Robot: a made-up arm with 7 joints. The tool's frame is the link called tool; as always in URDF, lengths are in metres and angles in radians. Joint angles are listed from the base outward.
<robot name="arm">
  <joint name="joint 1" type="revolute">
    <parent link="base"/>
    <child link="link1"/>
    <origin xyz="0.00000 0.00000 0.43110"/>
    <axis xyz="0 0 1"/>
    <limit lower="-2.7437" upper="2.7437"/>
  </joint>
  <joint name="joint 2" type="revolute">
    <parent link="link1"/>
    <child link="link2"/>
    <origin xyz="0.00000 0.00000 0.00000" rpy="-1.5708 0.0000 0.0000"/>
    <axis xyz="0 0 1"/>
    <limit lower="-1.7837" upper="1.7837"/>
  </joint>
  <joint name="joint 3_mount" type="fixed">
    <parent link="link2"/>
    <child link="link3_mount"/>
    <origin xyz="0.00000 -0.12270 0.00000"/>
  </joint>
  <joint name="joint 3" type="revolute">
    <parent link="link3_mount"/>
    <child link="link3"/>
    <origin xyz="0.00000 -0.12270 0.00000" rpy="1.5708 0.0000 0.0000"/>
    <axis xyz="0 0 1"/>
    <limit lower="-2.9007" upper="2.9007"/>
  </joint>
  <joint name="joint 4" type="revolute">
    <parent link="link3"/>
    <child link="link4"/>
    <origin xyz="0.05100 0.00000 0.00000" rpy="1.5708 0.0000 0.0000"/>
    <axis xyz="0 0 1"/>
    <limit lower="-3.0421" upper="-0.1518"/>
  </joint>
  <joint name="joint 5" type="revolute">
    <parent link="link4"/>
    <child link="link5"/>
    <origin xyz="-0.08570 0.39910 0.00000" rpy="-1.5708 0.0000 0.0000"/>
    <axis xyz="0 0 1"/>
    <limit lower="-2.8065" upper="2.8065"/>
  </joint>
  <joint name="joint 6" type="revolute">
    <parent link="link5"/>
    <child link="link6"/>
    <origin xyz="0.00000 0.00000 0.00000" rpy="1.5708 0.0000 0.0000"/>
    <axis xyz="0 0 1"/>
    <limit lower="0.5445" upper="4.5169"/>
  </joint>
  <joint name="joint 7" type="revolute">
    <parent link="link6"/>
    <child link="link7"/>
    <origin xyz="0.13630 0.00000 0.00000" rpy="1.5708 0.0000 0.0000"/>
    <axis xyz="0 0 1"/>
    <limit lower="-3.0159" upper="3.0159"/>
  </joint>
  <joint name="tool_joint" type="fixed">
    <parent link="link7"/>
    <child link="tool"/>
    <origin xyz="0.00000 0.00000 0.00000"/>
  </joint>
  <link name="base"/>
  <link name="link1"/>
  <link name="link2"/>
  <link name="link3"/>
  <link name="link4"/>
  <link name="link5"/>
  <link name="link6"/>
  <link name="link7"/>
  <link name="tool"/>
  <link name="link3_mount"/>
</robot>
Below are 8 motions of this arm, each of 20 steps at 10 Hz.
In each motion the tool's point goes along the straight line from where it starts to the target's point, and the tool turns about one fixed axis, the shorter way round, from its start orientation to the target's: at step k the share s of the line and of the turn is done. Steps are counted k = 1, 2, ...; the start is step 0. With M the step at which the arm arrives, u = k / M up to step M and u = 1 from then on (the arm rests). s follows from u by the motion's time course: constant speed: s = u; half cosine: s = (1 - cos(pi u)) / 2; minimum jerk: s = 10 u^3 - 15 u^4 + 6 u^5.
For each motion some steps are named. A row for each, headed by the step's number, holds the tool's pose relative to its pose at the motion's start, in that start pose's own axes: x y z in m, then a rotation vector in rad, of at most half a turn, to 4 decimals.
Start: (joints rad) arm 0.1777 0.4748 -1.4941 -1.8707 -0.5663 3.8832 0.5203
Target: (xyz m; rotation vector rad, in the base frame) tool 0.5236 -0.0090 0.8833 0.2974 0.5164 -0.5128
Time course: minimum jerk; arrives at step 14
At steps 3, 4, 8, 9, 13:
3: 0.0261 -0.0180 -0.0047 -0.0777 -0.0049 -0.1521
4: 0.0543 -0.0375 -0.0097 -0.1618 -0.0103 -0.3169
8: 0.2373 -0.1638 -0.0424 -0.7068 -0.0449 -1.3842
9: 0.2829 -0.1953 -0.0506 -0.8427 -0.0535 -1.6503
13: 0.3742 -0.2583 -0.0669 -1.1145 -0.0708 -2.1826

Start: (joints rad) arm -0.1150 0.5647 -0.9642 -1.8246 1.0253 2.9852 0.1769
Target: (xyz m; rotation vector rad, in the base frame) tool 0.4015 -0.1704 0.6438 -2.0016 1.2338 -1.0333
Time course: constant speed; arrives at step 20
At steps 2, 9, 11, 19, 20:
2: -0.0250 -0.0121 -0.0247 0.0655 -0.0782 -0.0320
9: -0.1125 -0.0546 -0.1112 0.2949 -0.3521 -0.1440
11: -0.1375 -0.0667 -0.1360 0.3604 -0.4303 -0.1760
19: -0.2376 -0.1153 -0.2349 0.6225 -0.7433 -0.3040
20: -0.2501 -0.1213 -0.2472 0.6553 -0.7824 -0.3200

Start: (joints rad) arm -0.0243 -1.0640 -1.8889 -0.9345 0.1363 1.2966 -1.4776
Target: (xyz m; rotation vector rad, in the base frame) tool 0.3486 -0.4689 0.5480 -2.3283 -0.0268 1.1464
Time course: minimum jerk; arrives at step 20
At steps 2, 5, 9, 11, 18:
2: 0.0024 -0.0035 0.0070 0.0039 -0.0183 -0.0025
5: 0.0285 -0.0424 0.0843 0.0474 -0.2210 -0.0300
9: 0.1121 -0.1666 0.3315 0.1861 -0.8687 -0.1180
11: 0.1634 -0.2429 0.4832 0.2714 -1.2664 -0.1720
18: 0.2731 -0.4060 0.8077 0.4536 -2.1168 -0.2876

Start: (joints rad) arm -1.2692 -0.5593 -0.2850 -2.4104 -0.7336 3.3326 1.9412
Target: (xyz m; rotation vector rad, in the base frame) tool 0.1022 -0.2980 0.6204 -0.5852 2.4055 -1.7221
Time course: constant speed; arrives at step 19
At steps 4, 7, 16, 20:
4: -0.0141 0.0243 -0.0004 -0.0403 -0.0353 0.0046
7: -0.0247 0.0425 -0.0007 -0.0706 -0.0619 0.0080
16: -0.0564 0.0972 -0.0015 -0.1613 -0.1414 0.0183
20: -0.0670 0.1154 -0.0018 -0.1916 -0.1679 0.0217

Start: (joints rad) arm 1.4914 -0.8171 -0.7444 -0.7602 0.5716 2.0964 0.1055
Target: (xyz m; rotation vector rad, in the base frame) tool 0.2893 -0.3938 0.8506 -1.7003 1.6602 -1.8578
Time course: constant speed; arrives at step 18
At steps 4, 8, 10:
4: -0.0221 0.0421 -0.0212 -0.3835 0.1988 -0.0634
8: -0.0441 0.0843 -0.0424 -0.7670 0.3975 -0.1269
10: -0.0552 0.1053 -0.0530 -0.9588 0.4969 -0.1586

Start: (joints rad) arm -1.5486 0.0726 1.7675 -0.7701 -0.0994 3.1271 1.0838
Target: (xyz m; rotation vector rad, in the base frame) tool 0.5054 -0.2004 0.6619 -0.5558 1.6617 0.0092
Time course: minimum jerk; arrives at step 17
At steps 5, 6, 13, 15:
5: -0.0049 0.0922 -0.0176 -0.1720 0.0349 0.2538
6: -0.0075 0.1423 -0.0271 -0.2654 0.0538 0.3916
13: -0.0287 0.5407 -0.1031 -1.0089 0.2045 1.4886
15: -0.0311 0.5853 -0.1116 -1.0920 0.2214 1.6113

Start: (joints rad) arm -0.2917 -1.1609 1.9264 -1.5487 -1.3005 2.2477 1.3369
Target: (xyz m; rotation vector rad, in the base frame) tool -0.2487 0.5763 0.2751 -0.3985 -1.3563 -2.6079
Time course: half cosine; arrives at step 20
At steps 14, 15, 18, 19, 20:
14: -0.0472 -0.0217 -0.0112 0.0110 0.3969 0.1029
15: -0.0508 -0.0233 -0.0120 0.0118 0.4267 0.1107
18: -0.0580 -0.0267 -0.0138 0.0135 0.4877 0.1265
19: -0.0591 -0.0272 -0.0140 0.0138 0.4969 0.1289
20: -0.0595 -0.0273 -0.0141 0.0138 0.4999 0.1297

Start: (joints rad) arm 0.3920 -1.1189 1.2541 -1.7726 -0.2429 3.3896 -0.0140
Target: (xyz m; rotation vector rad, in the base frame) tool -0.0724 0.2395 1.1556 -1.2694 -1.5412 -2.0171
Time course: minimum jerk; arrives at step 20
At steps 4, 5, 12, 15, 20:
4: -0.0132 0.0314 -0.0027 -0.0139 -0.0455 0.0316
5: -0.0236 0.0562 -0.0049 -0.0249 -0.0812 0.0566
12: -0.1558 0.3703 -0.0321 -0.1644 -0.5357 0.3729
15: -0.2046 0.4863 -0.0422 -0.2159 -0.7036 0.4898
20: -0.2282 0.5425 -0.0470 -0.2408 -0.7849 0.5463

